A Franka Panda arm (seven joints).
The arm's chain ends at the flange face. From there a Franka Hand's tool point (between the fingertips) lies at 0.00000 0.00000 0.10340 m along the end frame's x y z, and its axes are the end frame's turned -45 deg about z.
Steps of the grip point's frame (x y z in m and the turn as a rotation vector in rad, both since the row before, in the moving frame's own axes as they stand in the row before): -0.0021 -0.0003 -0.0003 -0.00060 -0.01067 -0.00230; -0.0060 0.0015 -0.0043 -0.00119 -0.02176 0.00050; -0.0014 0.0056 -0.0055 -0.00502 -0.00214 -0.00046; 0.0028 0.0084 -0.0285 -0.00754 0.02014 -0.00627; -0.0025 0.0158 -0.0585 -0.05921 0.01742 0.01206; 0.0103 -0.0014 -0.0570 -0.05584 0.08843 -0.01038; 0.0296 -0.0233 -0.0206 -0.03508 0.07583 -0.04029; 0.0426 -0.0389 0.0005 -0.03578 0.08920 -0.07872
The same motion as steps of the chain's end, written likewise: -0.0010 0.0004 -0.0003 -0.00797 -0.00712 -0.00230; -0.0017 0.0036 -0.0043 -0.01623 -0.01455 0.00050; 0.0028 0.0044 -0.0055 -0.00506 0.00204 -0.00046; 0.0059 0.0049 -0.0285 0.00891 0.01957 -0.00627; 0.0038 0.0099 -0.0583 -0.02955 0.05419 0.01206; -0.0042 -0.0058 -0.0564 0.02304 0.10201 -0.01038; -0.0036 -0.0343 -0.0202 0.02881 0.07843 -0.04029; -0.0063 -0.0534 0.0010 0.03777 0.08837 -0.07872
